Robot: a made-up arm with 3 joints. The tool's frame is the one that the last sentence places. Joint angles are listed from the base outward.
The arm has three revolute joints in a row. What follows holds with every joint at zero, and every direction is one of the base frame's. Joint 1 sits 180.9 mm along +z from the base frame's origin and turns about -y. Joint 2 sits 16.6 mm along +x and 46.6 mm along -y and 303.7 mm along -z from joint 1 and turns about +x. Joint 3 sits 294.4 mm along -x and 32.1 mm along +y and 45 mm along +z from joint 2 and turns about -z. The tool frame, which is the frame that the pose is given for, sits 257.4 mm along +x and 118.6 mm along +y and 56.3 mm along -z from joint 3; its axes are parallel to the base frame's.
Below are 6 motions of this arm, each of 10 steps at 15 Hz.
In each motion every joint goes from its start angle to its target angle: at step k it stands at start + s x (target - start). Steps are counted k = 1, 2, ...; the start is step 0. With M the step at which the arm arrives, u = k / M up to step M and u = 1 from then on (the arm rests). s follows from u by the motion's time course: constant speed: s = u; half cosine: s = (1 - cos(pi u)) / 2; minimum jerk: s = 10 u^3 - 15 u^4 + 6 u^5.
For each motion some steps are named. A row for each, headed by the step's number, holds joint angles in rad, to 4 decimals.
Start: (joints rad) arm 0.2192 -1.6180 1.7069
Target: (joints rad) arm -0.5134 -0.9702 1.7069
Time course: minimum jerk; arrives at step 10
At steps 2, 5, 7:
2: 0.1768 -1.5805 1.7069
5: -0.1471 -1.2941 1.7069
7: -0.3939 -1.0758 1.7069

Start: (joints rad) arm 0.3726 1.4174 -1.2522
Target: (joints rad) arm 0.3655 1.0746 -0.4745
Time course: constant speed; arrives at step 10
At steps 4, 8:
4: 0.3698 1.2803 -0.9411
8: 0.3669 1.1432 -0.6300

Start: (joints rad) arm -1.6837 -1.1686 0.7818
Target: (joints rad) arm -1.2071 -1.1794 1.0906
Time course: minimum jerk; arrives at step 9
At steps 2, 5, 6, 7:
2: -1.6473 -1.1694 0.8054
5: -1.3962 -1.1751 0.9681
6: -1.3071 -1.1771 1.0258
7: -1.2435 -1.1786 1.0670

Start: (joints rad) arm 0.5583 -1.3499 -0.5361
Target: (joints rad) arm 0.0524 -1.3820 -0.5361
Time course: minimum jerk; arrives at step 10
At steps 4, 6, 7, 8, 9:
4: 0.3977 -1.3601 -0.5361
6: 0.2130 -1.3718 -0.5361
7: 0.1349 -1.3768 -0.5361
8: 0.0817 -1.3801 -0.5361
9: 0.0567 -1.3817 -0.5361

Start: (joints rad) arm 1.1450 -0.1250 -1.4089
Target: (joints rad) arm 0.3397 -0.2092 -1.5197
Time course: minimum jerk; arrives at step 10
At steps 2, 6, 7, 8, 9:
2: 1.0984 -0.1299 -1.4153
6: 0.5953 -0.1825 -1.4845
7: 0.4710 -0.1955 -1.5016
8: 0.3863 -0.2043 -1.5133
9: 0.3466 -0.2085 -1.5188

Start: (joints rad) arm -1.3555 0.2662 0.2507
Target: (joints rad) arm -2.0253 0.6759 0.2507
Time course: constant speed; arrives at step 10
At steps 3, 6, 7, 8, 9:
3: -1.5564 0.3891 0.2507
6: -1.7574 0.5120 0.2507
7: -1.8244 0.5530 0.2507
8: -1.8913 0.5940 0.2507
9: -1.9583 0.6349 0.2507

